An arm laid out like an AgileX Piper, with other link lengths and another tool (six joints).
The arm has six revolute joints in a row. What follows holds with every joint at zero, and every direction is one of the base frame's.
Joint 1 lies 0.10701 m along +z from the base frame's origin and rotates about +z.
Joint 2 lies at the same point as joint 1 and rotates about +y.
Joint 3 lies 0.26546 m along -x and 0.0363 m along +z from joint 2 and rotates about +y.
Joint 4 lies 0.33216 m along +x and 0.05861 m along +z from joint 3 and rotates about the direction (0.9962, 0, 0.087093).
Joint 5 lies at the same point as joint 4 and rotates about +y.
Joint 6 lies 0.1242 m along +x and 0.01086 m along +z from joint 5 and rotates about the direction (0.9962, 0, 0.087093).
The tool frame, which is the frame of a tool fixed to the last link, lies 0.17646 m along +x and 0.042 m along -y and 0.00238 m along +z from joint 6; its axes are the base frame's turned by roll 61.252, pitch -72.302 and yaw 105.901 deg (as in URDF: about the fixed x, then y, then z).
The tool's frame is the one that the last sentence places.
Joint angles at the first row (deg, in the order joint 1, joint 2, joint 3, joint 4, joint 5, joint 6):
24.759, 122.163, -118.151, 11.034, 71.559, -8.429
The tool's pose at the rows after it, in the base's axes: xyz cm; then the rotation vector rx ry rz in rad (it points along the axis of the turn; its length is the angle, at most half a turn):
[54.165 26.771 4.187 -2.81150 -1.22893 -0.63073]
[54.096 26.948 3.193 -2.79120 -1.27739 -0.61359]
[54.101 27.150 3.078 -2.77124 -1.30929 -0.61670]
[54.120 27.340 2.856 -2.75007 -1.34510 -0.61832]
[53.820 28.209 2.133 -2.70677 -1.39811 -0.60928]
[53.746 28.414 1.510 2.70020 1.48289 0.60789]
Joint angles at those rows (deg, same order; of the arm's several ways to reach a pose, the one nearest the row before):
24.760, 124.226, -118.651, 11.865, 71.245, -9.777
24.793, 125.217, -118.654, 12.225, 71.274, -11.794
24.793, 125.365, -118.652, 12.618, 71.273, -13.289
24.792, 125.639, -118.680, 12.978, 71.274, -14.936
25.138, 126.481, -118.775, 14.105, 71.272, -17.397
26.447, 127.033, -118.778, 11.789, 71.114, -18.470

